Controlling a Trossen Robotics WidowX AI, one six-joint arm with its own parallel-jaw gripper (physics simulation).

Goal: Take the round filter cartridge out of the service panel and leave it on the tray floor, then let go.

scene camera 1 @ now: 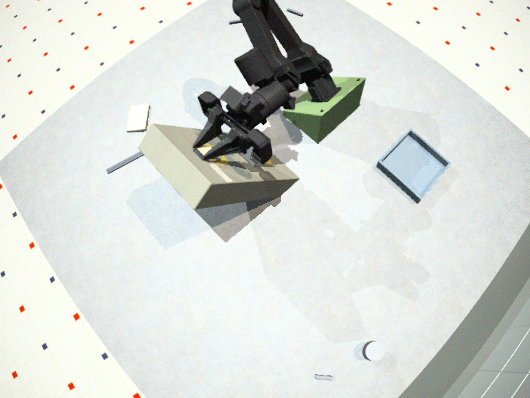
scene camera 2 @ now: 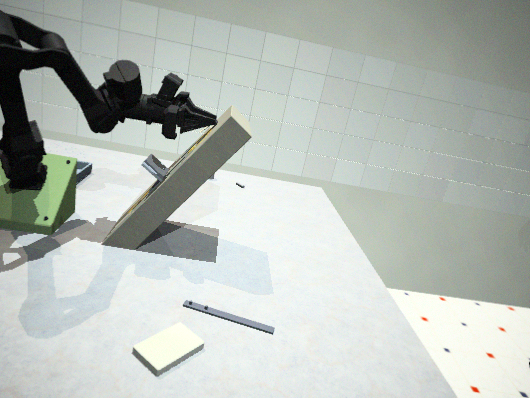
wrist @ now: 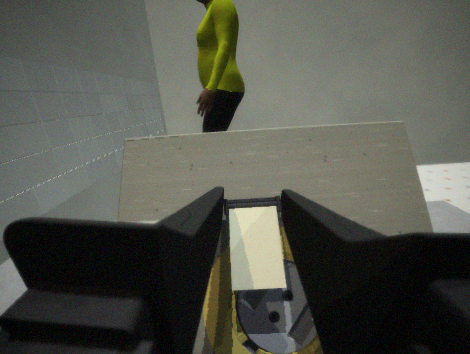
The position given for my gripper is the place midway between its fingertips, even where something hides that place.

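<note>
I can see a round grey filter cartridge (wrist: 279, 313), and a cream latch flap (wrist: 256, 255) as well. My own gripper (scene camera 1: 198, 152) is visible to me too, and I find that same gripper again in scene camera 2 (scene camera 2: 216, 120) and in the wrist view (wrist: 252, 196).
</note>
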